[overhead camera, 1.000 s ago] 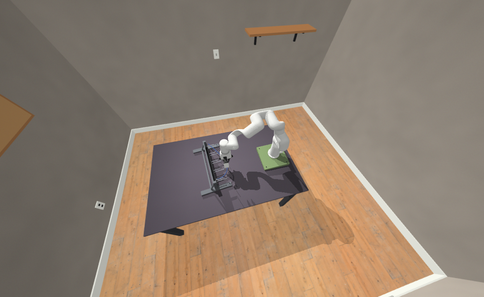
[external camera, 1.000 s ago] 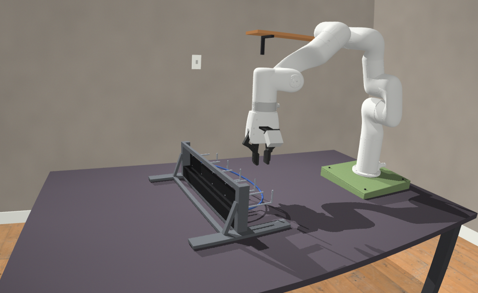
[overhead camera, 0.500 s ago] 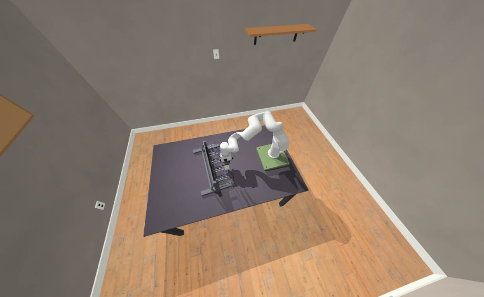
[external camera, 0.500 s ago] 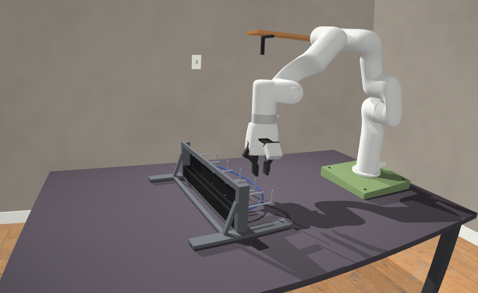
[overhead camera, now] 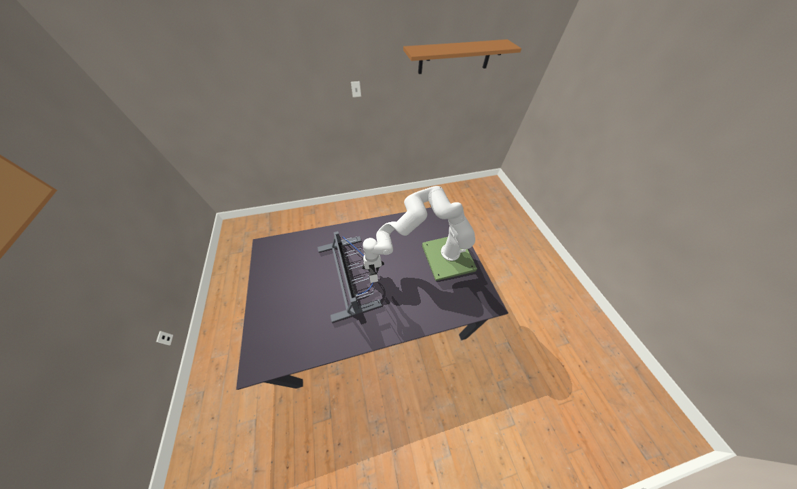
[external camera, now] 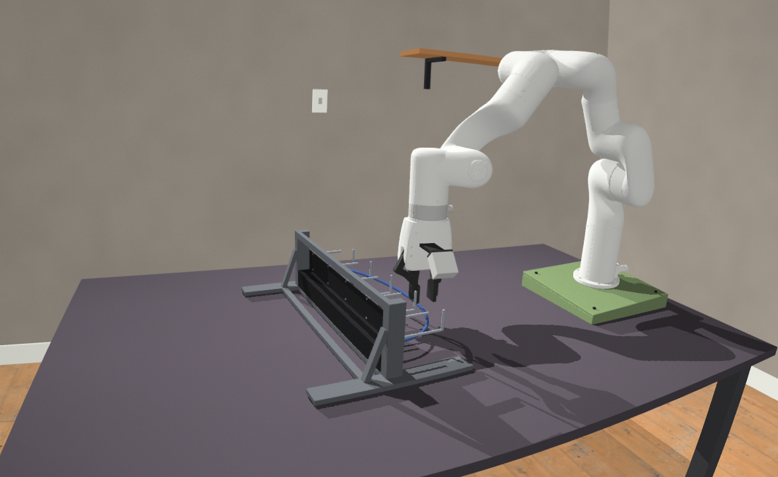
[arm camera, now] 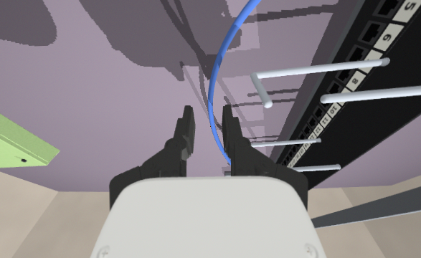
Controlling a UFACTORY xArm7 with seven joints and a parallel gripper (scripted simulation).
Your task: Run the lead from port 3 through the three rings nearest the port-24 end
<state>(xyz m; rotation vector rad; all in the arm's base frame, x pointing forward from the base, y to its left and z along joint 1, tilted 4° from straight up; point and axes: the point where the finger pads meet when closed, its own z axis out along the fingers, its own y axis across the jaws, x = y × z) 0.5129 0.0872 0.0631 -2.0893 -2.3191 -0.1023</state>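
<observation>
Right now the grey rack is 170 mm ahead of my hand, 30 mm to the right of it and 10 mm below it.
</observation>
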